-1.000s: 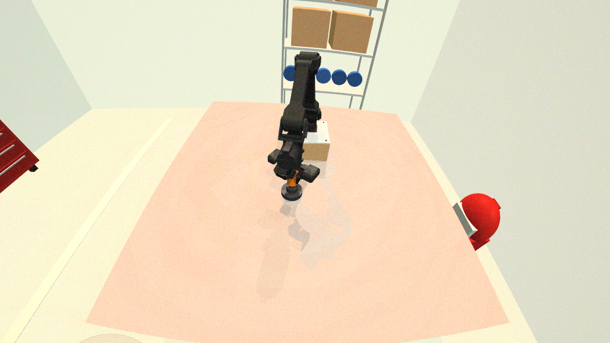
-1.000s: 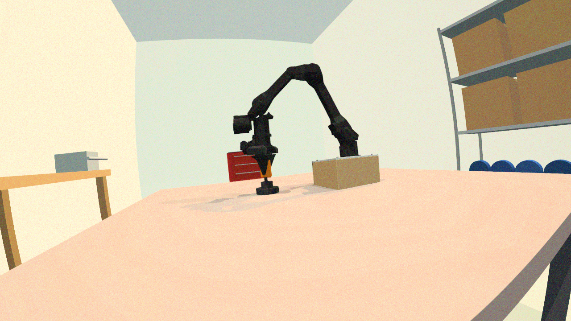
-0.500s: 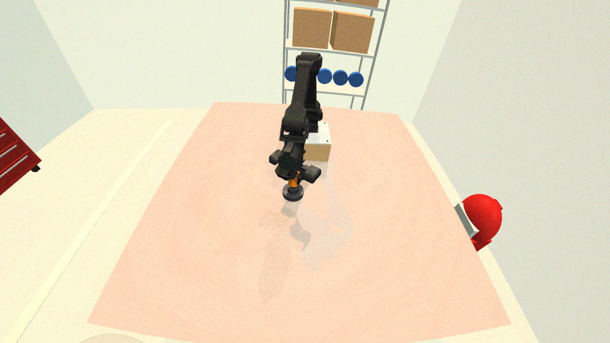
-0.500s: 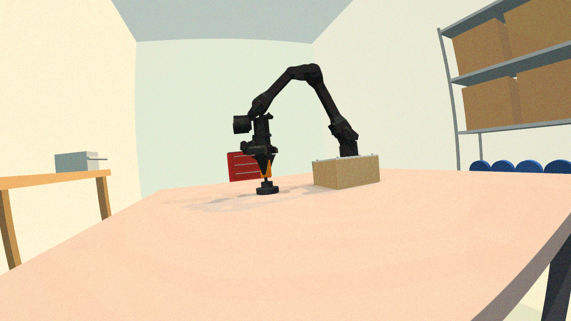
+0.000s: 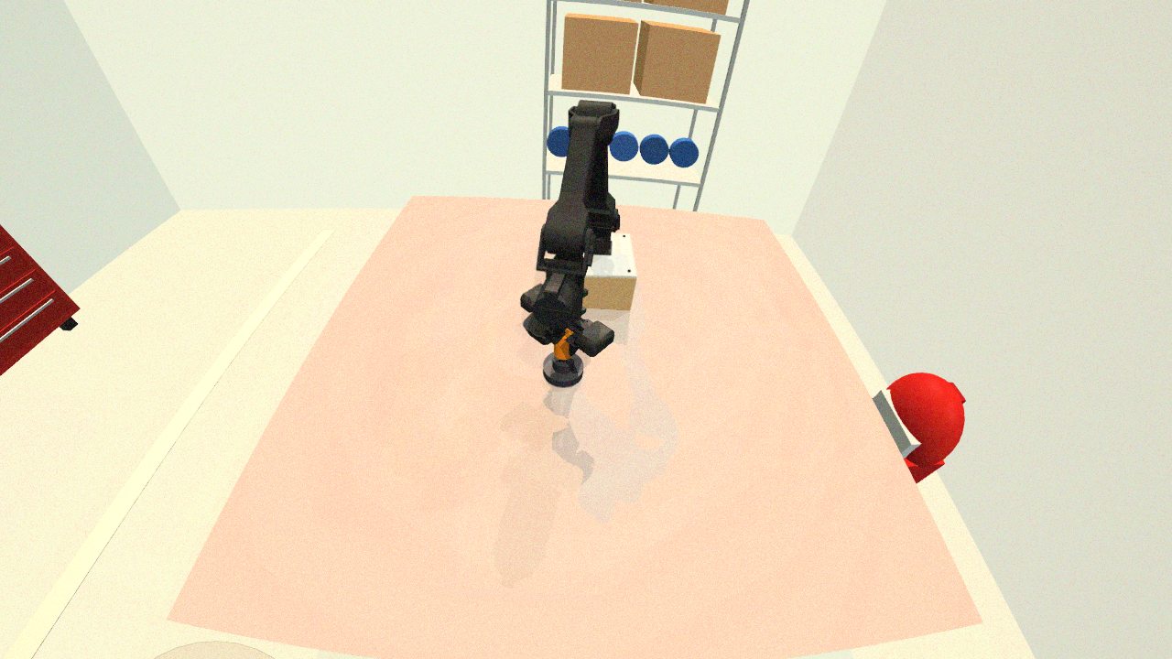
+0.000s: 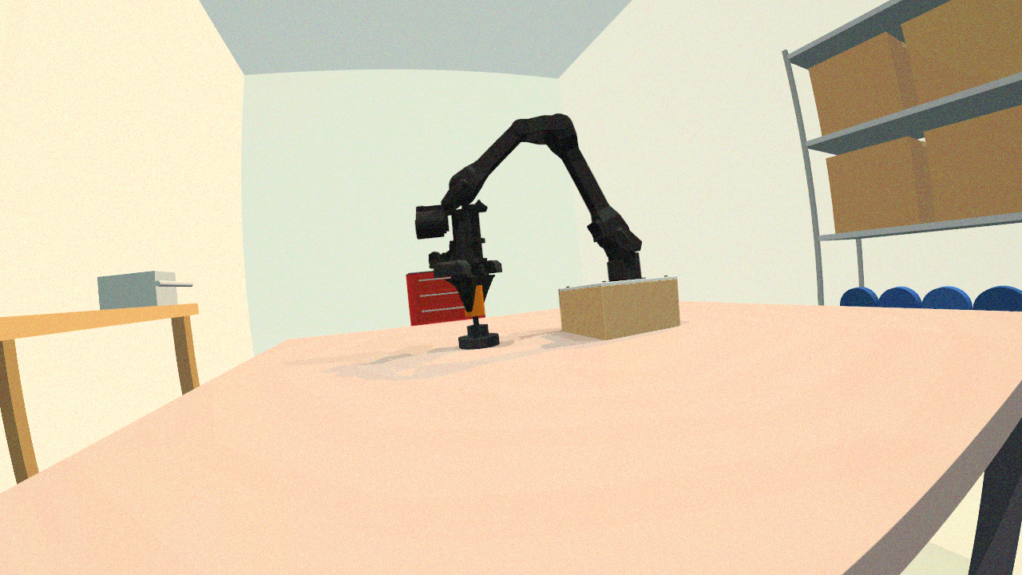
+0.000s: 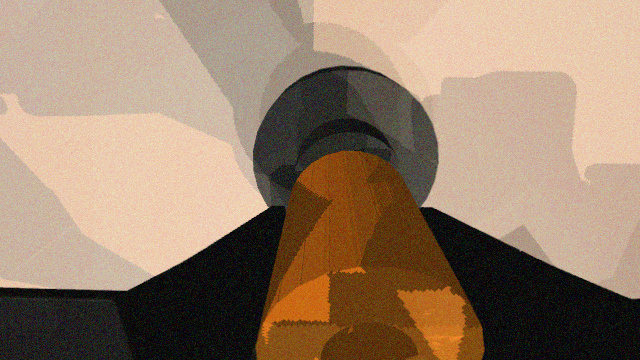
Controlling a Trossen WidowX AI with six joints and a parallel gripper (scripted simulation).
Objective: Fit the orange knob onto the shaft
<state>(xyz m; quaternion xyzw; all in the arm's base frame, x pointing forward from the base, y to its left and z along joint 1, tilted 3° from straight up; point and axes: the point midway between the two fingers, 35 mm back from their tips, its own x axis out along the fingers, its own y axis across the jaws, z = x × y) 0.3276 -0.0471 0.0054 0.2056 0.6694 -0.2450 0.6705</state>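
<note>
Now: gripper tip 20 mm below the orange knob. From my gripper tip the other things lie so: dark round pedestal: 40 mm below.
</note>
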